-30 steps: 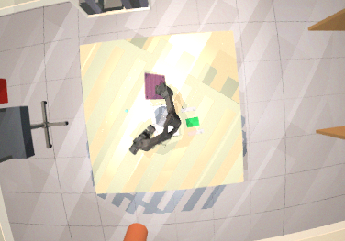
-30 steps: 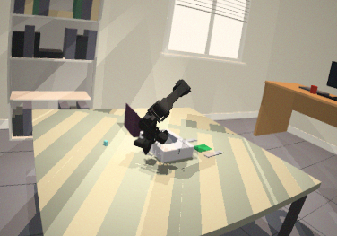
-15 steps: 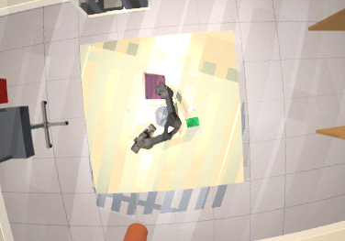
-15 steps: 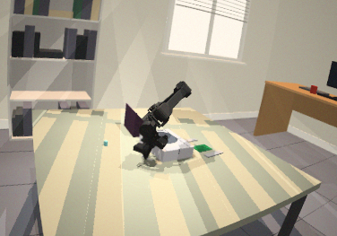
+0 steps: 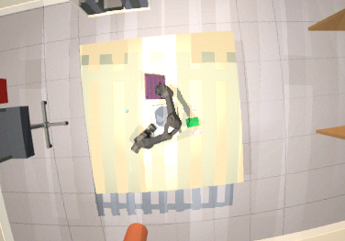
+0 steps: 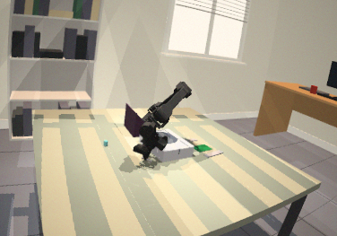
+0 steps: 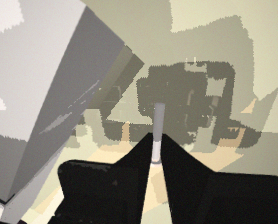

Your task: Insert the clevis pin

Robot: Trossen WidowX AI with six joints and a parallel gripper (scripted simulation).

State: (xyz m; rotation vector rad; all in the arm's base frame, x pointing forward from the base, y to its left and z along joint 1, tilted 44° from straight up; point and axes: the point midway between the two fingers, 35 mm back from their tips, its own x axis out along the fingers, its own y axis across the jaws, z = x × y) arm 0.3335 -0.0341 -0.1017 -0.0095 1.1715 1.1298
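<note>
My gripper tip is 1 cm below the steel clevis pin. From my gripper tip the other things lie so: small cyan cube: 17 cm to the right, 17 cm behind, 1 cm above; then rimmed tray: 14 cm to the left, 10 cm behind, 4 cm above; then grey aluminium disc: 14 cm to the left, 13 cm behind, 6 cm above.
</note>
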